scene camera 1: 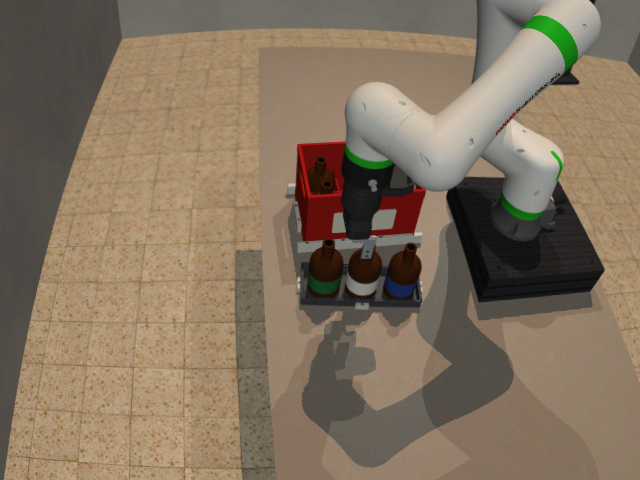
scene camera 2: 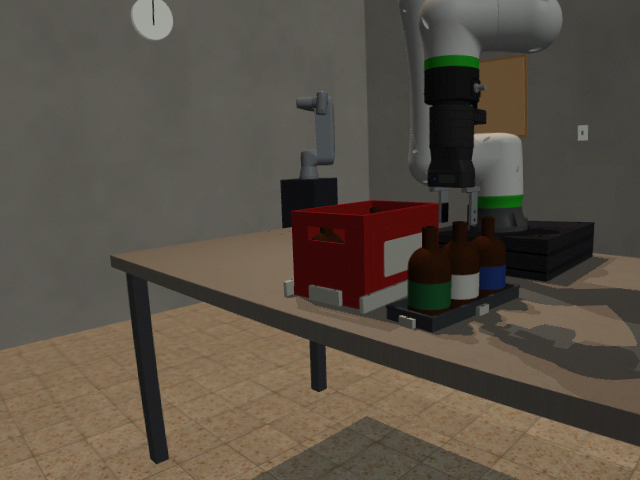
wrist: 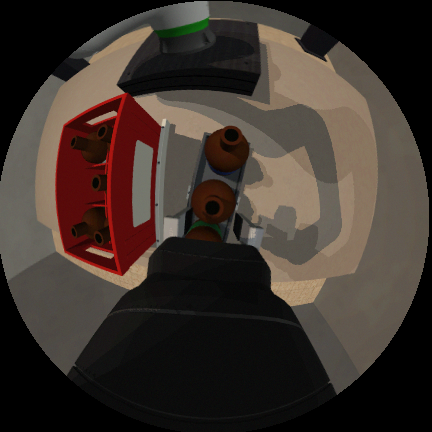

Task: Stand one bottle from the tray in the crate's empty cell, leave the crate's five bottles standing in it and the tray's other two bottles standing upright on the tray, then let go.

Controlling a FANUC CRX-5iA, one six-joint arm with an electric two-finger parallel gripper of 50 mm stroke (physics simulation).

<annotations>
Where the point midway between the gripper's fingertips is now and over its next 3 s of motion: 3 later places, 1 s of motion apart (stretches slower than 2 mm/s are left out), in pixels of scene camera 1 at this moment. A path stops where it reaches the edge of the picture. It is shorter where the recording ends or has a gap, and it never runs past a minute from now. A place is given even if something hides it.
My gripper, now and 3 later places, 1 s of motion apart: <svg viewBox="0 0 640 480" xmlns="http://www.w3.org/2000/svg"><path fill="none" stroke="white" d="M363 246L365 252L367 243L371 230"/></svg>
</annotations>
